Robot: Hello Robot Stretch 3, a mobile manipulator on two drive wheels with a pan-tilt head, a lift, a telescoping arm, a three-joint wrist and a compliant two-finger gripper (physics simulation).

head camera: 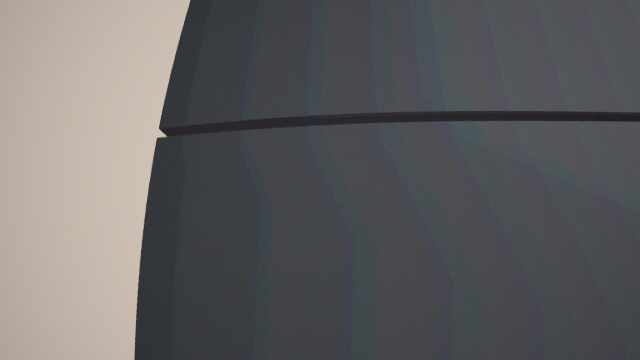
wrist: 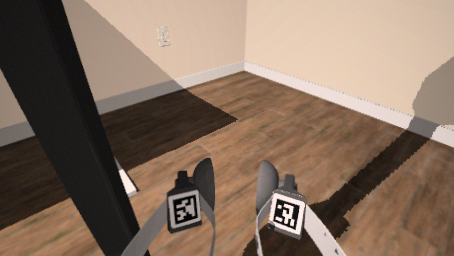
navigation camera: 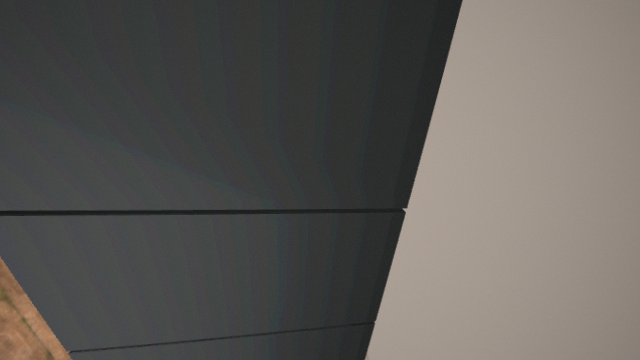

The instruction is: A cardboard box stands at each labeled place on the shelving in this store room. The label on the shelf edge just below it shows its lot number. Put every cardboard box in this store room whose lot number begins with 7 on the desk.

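Places are measured from the robot's base along level axes (x right, y back, z down), in metres.
Where they show: gripper, between the fingertips: (wrist: 235,177).
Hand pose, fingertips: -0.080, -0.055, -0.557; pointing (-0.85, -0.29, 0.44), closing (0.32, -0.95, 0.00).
Each offset is from my fingertips to the centre of the thing, as dx, dy, dz. "spot": to the spot under its first point. Level surfaces: height alone.
My gripper (wrist: 235,177) is open, with a gap between its two fingertips and wood floor showing through it in the wrist view. Large dark grey panels (head camera: 350,225) (navigation camera: 225,125) with narrow seams between them fill much of the head and navigation views; I cannot tell whether they belong to the shelving. No cardboard box, lot label or desk can be made out in these views.
In the wrist view a black upright post (wrist: 65,125) stands close at the left of the gripper. Beyond are the wood floor {dz +0.557} (wrist: 280,120), a room corner with white baseboard {spot: -1.038, -1.053, +0.501} (wrist: 330,93), and a wall outlet {-1.488, +0.009, +0.157} (wrist: 163,36). A pale wall (head camera: 70,175) (navigation camera: 525,175) borders the panels.
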